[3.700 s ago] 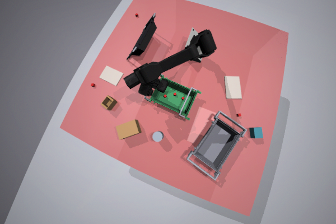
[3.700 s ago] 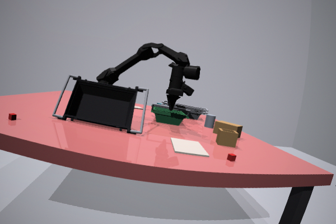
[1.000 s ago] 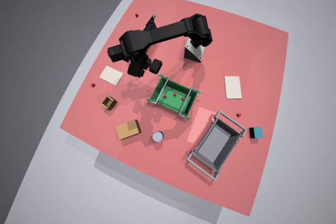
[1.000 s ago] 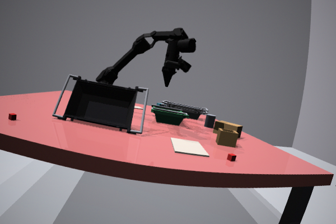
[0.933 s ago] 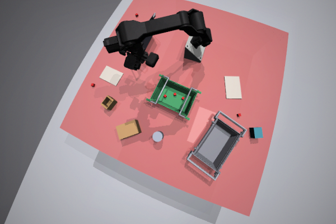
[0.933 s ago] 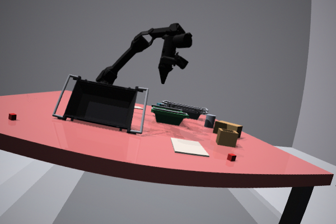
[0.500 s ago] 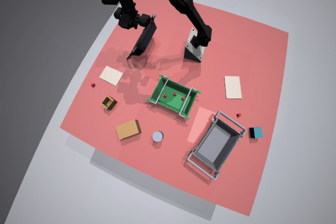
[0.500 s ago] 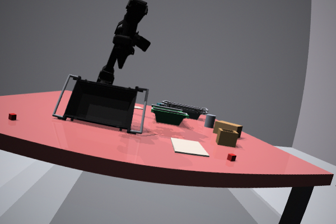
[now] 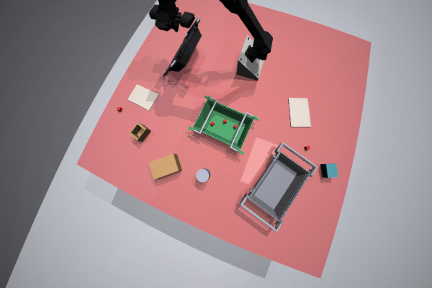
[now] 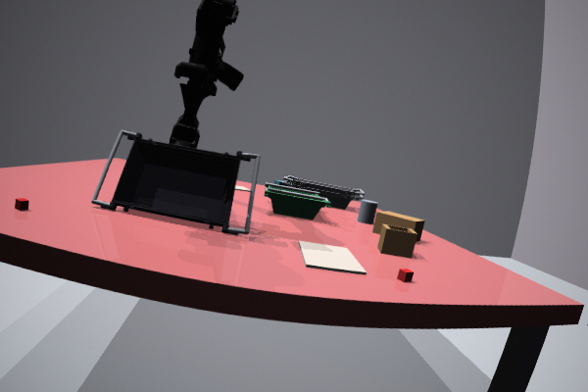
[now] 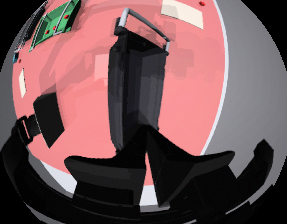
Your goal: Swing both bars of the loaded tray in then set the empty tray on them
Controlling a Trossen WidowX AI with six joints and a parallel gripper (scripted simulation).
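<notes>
Now: gripper tip 13 cm above the black tray. The rest, counted from my gripper tip: grey cylinder 52 cm ahead, 38 cm to the left, 16 cm below; teal block 26 cm ahead, 89 cm to the left, 17 cm below.
</notes>
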